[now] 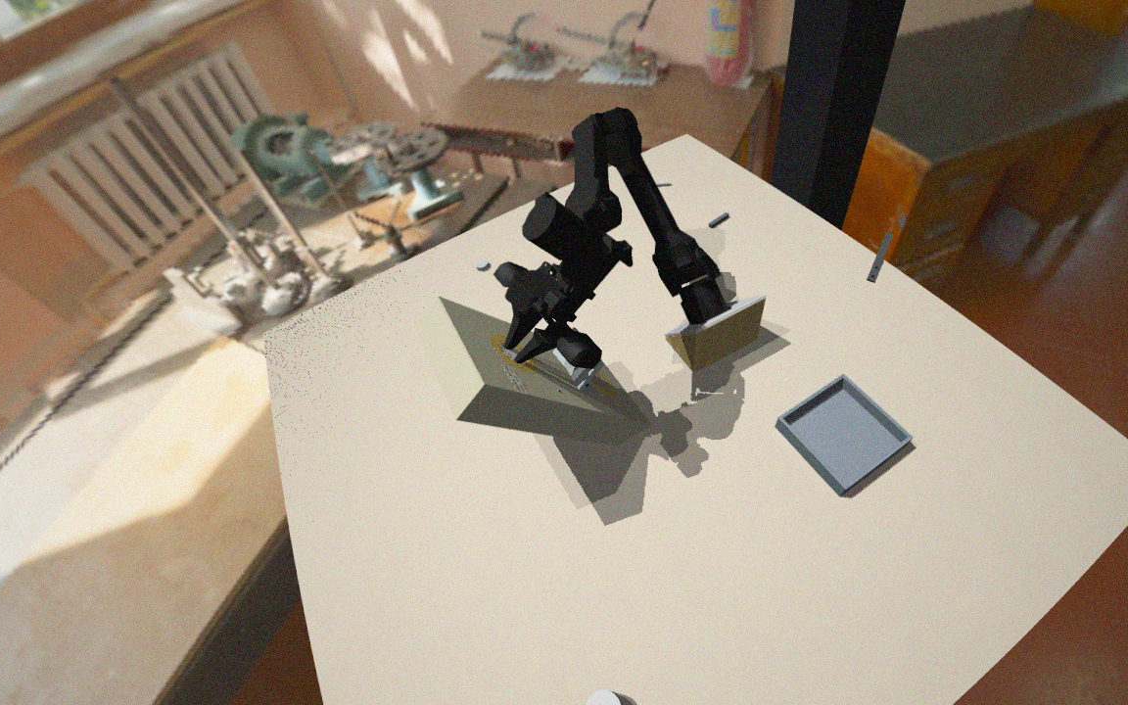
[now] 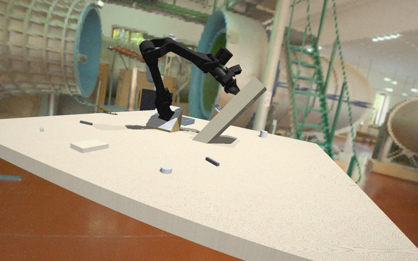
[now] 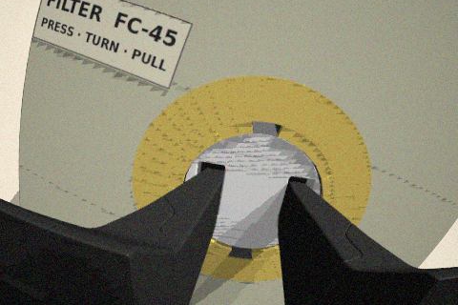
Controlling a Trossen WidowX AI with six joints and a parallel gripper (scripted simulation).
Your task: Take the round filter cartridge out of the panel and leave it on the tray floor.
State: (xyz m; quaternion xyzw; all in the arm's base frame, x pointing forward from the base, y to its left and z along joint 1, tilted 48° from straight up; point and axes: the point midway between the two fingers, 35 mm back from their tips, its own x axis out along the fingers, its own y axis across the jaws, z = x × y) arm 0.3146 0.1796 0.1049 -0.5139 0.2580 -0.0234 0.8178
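Right now my gripper tip is 10 mm short of the round filter cartridge and 10 mm above it. The rest, counted from my gripper tip: grey tray: 450 mm behind, 230 mm to the left, 220 mm below; then grey service panel: 40 mm behind, 10 mm to the right, 80 mm below; then flat cream block: 280 mm behind, 530 mm to the right, 220 mm below.
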